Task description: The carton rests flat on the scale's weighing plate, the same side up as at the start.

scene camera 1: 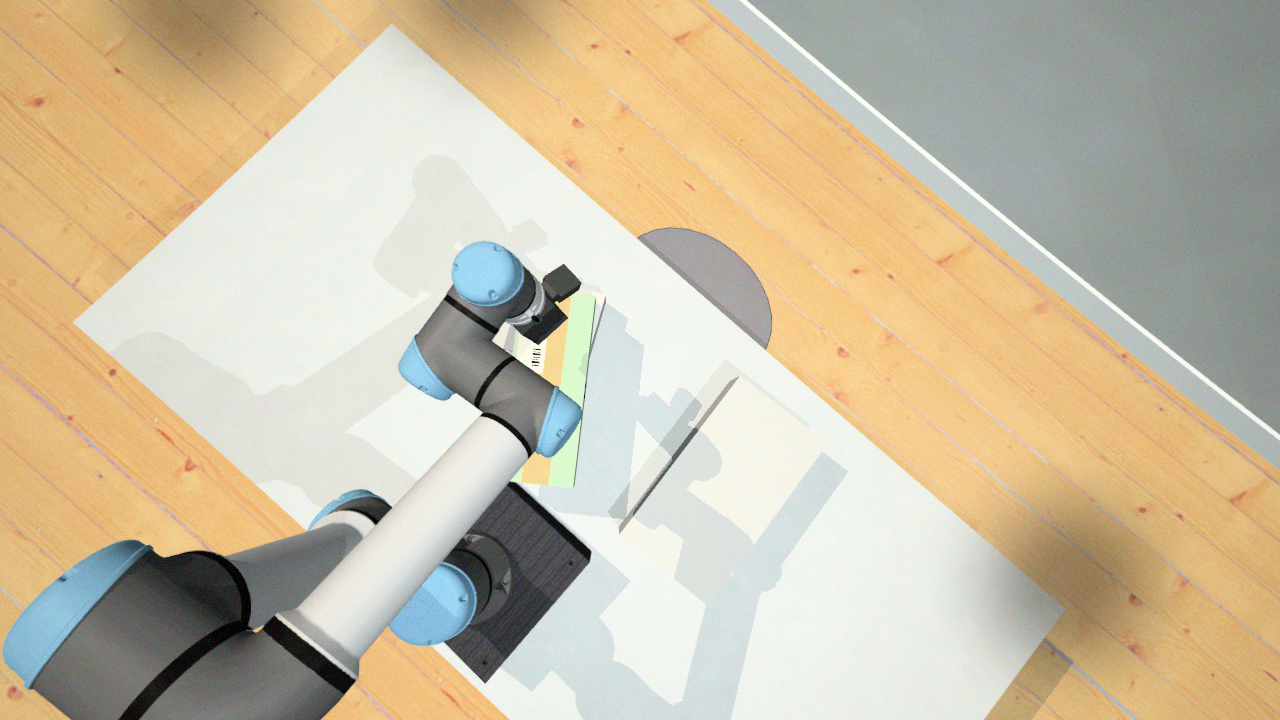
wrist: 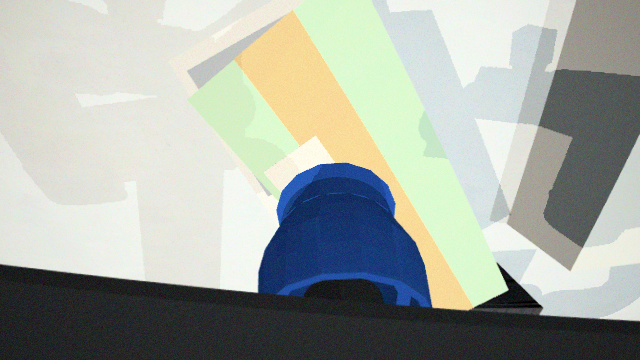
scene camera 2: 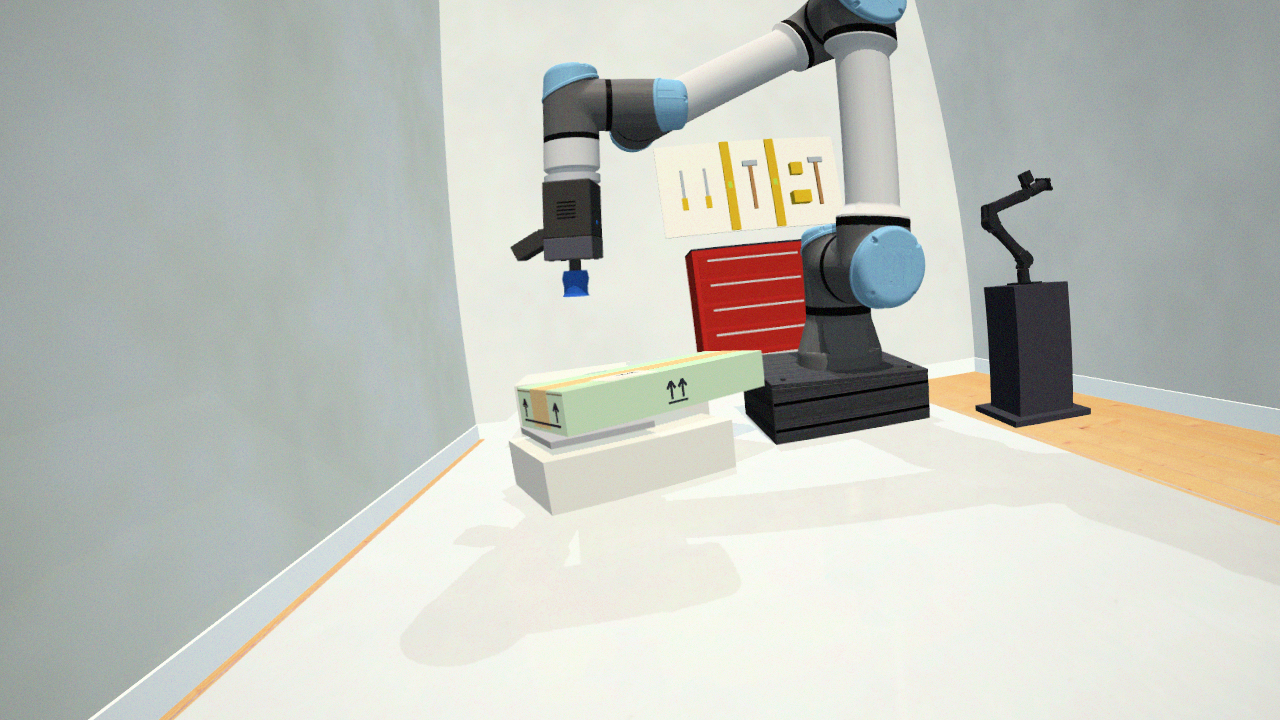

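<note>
The long light-green carton with an orange tape strip lies level on the grey weighing plate of the beige scale. Its arrows point up and its taped face is on top. The carton's far end reaches past the scale toward the robot's base. Its underside and most of the plate are hidden. My blue suction cup hangs well above the carton, apart from it, with nothing on it. In scene camera 1 the wrist hides the cup.
The black robot base stands close to the carton's far end. A pale block stands to one side of the carton. A grey disc lies at the white surface's edge. A red cabinet and a small black arm are farther back.
</note>
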